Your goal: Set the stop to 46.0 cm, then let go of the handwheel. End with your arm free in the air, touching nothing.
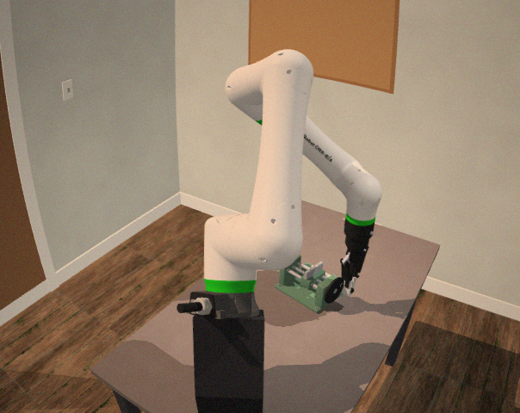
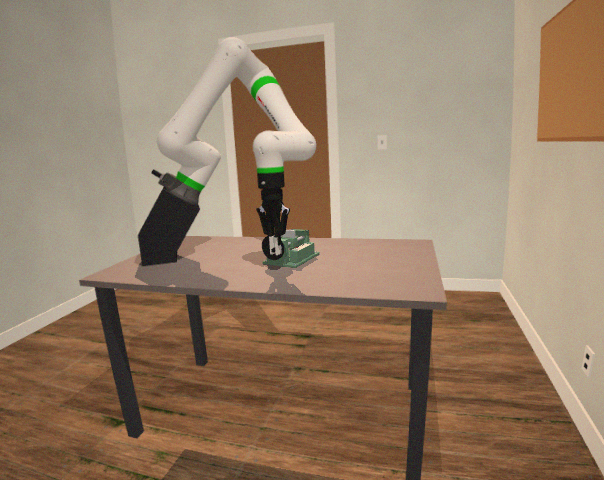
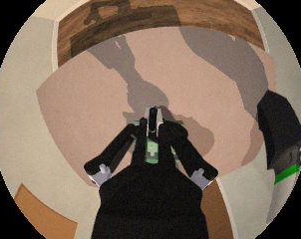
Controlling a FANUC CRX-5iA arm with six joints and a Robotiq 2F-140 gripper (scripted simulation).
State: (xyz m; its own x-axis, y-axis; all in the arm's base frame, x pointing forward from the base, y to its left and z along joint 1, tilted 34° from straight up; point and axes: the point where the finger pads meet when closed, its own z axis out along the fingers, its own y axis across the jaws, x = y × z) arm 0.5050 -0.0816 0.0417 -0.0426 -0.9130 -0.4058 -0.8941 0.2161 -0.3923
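My gripper is now 1 cm past the black handwheel, 2 cm to the right of it and 2 cm above it. Also, from my hand: green stop fixture: 2 cm behind, 13 cm to the left, 1 cm below.
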